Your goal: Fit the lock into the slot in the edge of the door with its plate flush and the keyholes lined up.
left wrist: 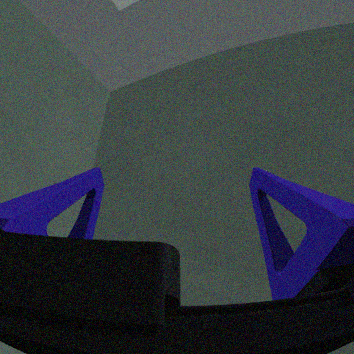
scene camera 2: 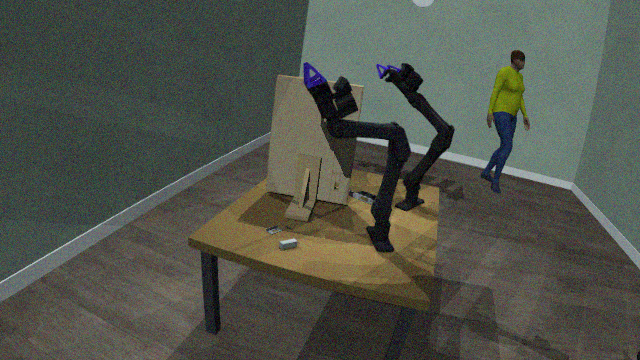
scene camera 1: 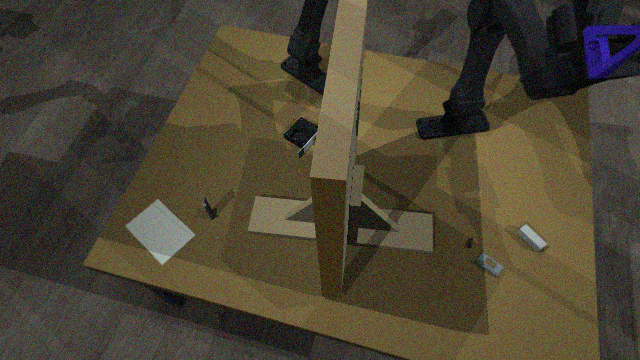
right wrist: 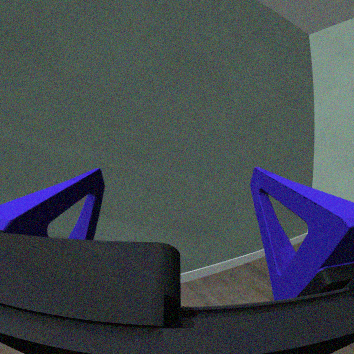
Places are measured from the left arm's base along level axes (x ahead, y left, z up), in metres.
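Where they show: left gripper, fingertip midpoint: (left wrist: 176, 175) (scene camera 2: 306, 63); right gripper, fingertip midpoint: (scene camera 2: 382, 65) (right wrist: 176, 175); left arm's base, link origin: (scene camera 2: 379, 239) (scene camera 1: 451, 125); right arm's base, link origin: (scene camera 2: 410, 204) (scene camera 1: 309, 75).
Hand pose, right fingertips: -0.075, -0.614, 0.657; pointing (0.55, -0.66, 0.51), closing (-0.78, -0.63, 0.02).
Note:
Each offset is from my right fingertips to the top centre of the thing, as dx, dy, dz. "*": to the spot under its first point.
The lock, a black case {+0.042, +0.182, -0.631} (scene camera 1: 300, 131) with a silver plate along one side, lies on the table, partly hidden by the door in scene camera 1. In scene camera 2 the lock {* +0.055, +0.224, -0.637} (scene camera 2: 364, 197) lies beyond the door's lower right edge. The wooden door (scene camera 1: 336, 120) (scene camera 2: 292, 125) stands upright; a keyhole cutout {* +0.225, +0.296, -0.559} (scene camera 2: 336, 185) shows low in its face. The slot in its edge cannot be made out. My left gripper (left wrist: 176, 175) is open and empty, raised high in front of the door in scene camera 2. My right gripper (right wrist: 176, 175) is open and empty, high beyond the door.
Wooden feet {* +0.402, +0.425, -0.639} (scene camera 1: 417, 235) brace the door. A white block {+0.446, +0.698, -0.635} (scene camera 1: 532, 238) (scene camera 2: 288, 244), a small silver plate {+0.493, +0.581, -0.647} (scene camera 1: 489, 265) (scene camera 2: 273, 230) and a tiny dark piece {+0.433, +0.553, -0.647} (scene camera 1: 470, 243) lie at the right. A pale square sheet {+0.284, -0.219, -0.656} (scene camera 1: 160, 231) and a small dark piece {+0.257, -0.085, -0.581} (scene camera 1: 209, 209) lie at the left. A person (scene camera 2: 509, 95) stands behind.

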